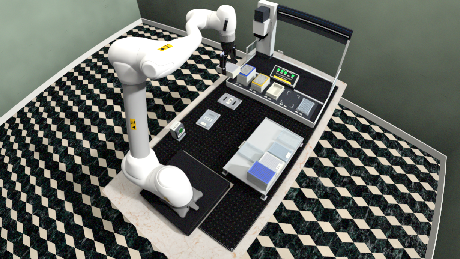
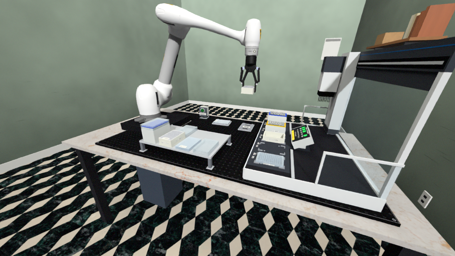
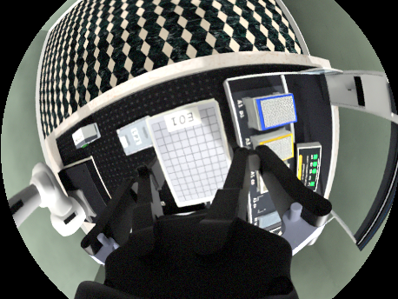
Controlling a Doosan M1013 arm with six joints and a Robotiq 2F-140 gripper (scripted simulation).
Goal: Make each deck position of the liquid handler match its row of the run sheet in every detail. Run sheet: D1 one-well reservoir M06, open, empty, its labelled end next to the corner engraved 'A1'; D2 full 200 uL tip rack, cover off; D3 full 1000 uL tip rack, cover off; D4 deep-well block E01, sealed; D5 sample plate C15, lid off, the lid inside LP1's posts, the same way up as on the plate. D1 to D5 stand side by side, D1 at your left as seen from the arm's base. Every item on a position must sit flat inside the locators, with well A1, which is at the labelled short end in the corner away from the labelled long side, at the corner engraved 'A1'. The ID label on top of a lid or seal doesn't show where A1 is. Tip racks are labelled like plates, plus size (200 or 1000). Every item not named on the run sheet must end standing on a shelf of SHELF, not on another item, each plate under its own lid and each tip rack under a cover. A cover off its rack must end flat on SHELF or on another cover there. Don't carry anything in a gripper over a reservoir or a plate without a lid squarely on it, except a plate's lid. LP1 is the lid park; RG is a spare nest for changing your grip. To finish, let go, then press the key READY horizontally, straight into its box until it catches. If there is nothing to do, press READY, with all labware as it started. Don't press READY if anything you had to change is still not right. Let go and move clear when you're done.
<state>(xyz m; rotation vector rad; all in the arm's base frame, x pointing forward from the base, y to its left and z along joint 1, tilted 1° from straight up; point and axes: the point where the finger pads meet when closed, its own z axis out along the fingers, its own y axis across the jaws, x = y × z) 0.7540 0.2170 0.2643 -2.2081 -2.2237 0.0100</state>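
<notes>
The grey RG nest is 31 cm below my hand. Round my hand: yellow-rimmed tip rack (22 cm below, 22 cm ahead, 12 cm to the right); clear lid (30 cm below, 22 cm behind, 2 cm to the left); blue-rimmed tip rack (22 cm ahead, 20 cm below).
</notes>
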